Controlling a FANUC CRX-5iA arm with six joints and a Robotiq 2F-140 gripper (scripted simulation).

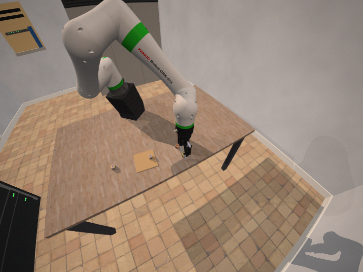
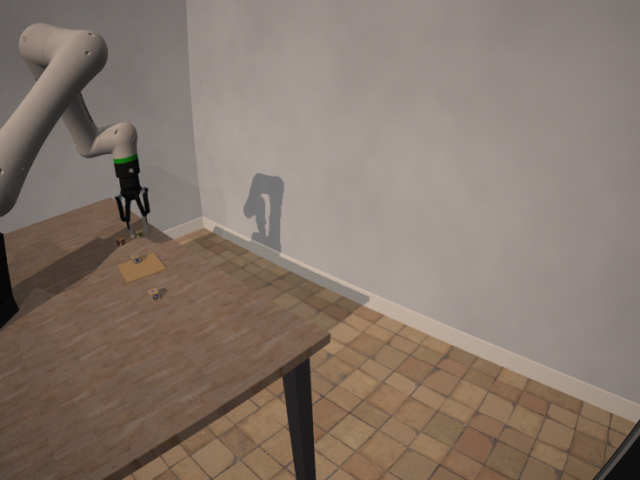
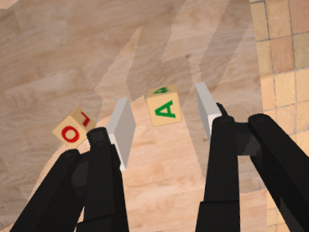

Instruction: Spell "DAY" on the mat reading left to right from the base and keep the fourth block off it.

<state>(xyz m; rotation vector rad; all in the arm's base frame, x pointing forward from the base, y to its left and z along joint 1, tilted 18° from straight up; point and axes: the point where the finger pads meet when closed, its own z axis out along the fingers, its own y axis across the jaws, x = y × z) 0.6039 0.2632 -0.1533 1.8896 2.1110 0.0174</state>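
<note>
Now: hand 250 mm to the left of the tan mat, 70 mm past it and 40 mm above it. Also, from my hand: Y block 460 mm to the right, 90 mm behind, 30 mm below; O block 80 mm behind, 30 mm below, 10 mm to the right.
</note>
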